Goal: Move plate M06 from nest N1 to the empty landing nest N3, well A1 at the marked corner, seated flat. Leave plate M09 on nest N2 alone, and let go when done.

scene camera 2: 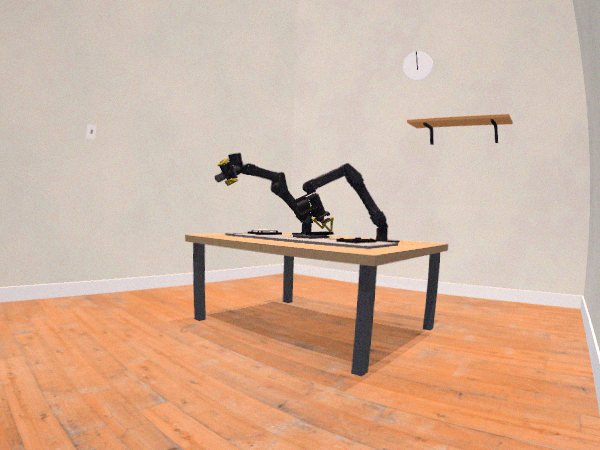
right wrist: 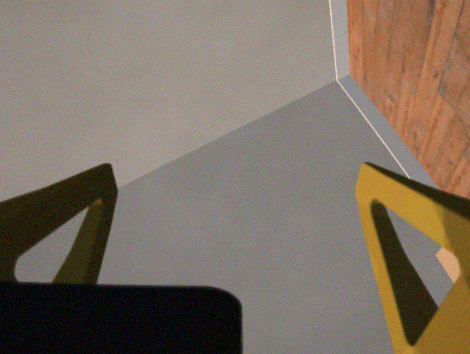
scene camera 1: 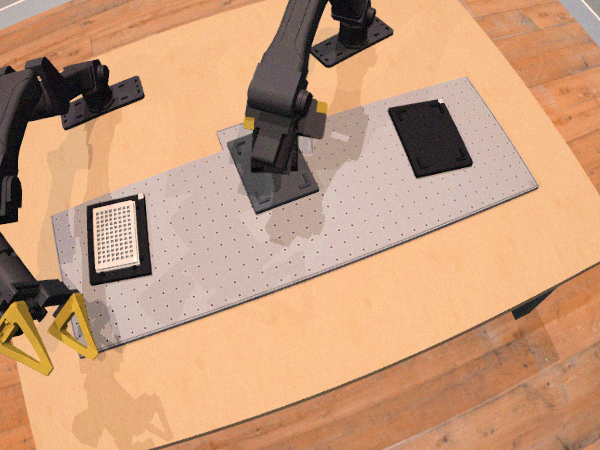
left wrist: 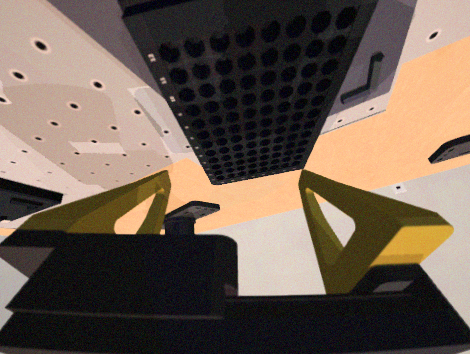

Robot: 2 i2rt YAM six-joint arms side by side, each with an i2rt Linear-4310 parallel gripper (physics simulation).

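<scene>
A black well plate (left wrist: 250, 100) is under my left wrist, over the dark grey middle nest (scene camera 1: 285, 195) (left wrist: 395, 45). It looks steeply tilted, not flat, with its far end at my left fingertips. My left gripper (left wrist: 234, 177) (scene camera 2: 324, 229) is open; its right-hand finger in the wrist view is at the plate's corner. In scene camera 1 the arm hides most of this plate. A white plate (scene camera 1: 116, 235) sits on the left nest (scene camera 1: 145, 245). The right nest (scene camera 1: 430, 140) is black and empty, with a white corner mark. My right gripper (scene camera 1: 72, 366) (right wrist: 236, 176) is open and empty. Plate and nest names cannot be read.
The nests stand on a perforated grey board (scene camera 1: 350, 210) on a wooden table (scene camera 1: 400, 300). The right gripper hangs above the table's lower left in scene camera 1. Black arm bases (scene camera 1: 327, 56) (scene camera 1: 131, 90) are fixed behind the board.
</scene>
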